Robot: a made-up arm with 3 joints. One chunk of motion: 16 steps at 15 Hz.
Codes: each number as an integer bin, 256 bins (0 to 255) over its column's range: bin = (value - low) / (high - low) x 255, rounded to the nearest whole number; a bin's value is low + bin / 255 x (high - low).
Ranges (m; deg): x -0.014..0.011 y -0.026..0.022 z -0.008..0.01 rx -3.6..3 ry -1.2..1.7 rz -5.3..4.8
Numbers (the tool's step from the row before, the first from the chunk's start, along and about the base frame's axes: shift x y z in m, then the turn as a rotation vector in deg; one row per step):
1: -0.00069 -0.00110 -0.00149 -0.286 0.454 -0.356
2: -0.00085 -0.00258 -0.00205 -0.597 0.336 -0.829
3: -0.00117 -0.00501 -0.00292 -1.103 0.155 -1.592
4: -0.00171 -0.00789 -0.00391 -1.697 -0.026 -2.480
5: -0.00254 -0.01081 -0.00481 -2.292 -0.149 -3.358
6: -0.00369 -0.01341 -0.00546 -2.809 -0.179 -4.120
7: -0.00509 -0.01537 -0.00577 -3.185 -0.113 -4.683
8: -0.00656 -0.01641 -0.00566 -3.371 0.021 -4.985
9: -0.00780 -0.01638 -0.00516 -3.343 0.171 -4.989
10: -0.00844 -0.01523 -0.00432 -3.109 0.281 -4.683
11: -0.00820 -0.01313 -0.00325 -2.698 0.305 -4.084
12: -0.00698 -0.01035 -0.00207 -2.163 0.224 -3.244
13: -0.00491 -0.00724 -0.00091 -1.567 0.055 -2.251
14: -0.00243 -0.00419 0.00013 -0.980 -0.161 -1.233
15: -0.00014 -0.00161 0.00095 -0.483 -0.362 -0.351
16: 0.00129 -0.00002 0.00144 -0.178 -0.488 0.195
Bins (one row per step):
1: 136 132 92 128 145 125
2: 134 124 84 116 135 113
3: 131 112 72 96 119 94
4: 125 96 58 74 103 71
5: 117 81 45 51 92 49
6: 105 67 36 31 90 30
7: 91 56 32 16 96 16
8: 76 51 33 9 107 8
9: 63 51 40 10 121 8
10: 57 57 52 19 130 16
11: 59 68 67 35 132 31
12: 72 83 84 56 125 52
13: 93 100 100 79 110 77
14: 118 116 115 101 91 103
15: 141 130 127 120 74 125
16: 156 138 134 132 63 139

